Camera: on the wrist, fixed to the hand. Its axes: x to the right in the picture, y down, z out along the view.
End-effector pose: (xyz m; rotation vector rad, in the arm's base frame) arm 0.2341 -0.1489 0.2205 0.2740 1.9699 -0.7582
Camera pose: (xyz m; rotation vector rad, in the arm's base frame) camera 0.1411 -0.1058 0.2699 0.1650 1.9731 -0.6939
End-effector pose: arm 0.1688 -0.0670 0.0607 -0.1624 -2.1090 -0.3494
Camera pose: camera 0.2498 -0.1304 0.1094 -0.1799 -2.1373 -0.4692
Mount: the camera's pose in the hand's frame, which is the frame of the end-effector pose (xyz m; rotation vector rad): -0.0006 -0.0309 -0.1095 -0.0899 -0.0377 -0.0409
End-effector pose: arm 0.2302 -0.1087 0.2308 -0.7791 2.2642 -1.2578
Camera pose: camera 0.1720 -0.0537 0.3116 -0.8781 2.2986 -1.1561
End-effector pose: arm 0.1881 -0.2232 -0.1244 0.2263 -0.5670 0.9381
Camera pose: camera 0.2524 -0.1954 -0.2141 0.1745 -0.6356 0.8681
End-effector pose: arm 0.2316 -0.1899 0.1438 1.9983 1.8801 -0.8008
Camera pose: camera 0.2232 -0.1260 0.2375 1.8841 1.9066 -0.7455
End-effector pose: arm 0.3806 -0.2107 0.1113 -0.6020 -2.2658 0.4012
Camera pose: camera 0.4519 -0.2258 0.1987 -0.5971 -2.3382 0.2941
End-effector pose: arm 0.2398 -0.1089 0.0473 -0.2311 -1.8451 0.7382
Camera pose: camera 0.3441 -0.0923 0.0895 -0.2382 -1.9155 0.6360
